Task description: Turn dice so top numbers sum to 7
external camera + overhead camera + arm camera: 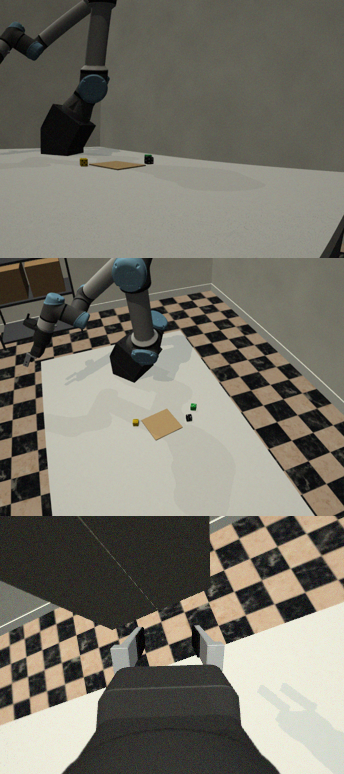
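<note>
The yellow die is 250 mm ahead of my hand, 430 mm to the left of it and 270 mm below it. Round my hand: black die: 280 mm ahead, 670 mm to the left, 270 mm below; tan mat: 270 mm ahead, 540 mm to the left, 280 mm below; green die: 220 mm ahead, 710 mm to the left, 270 mm below.
</note>
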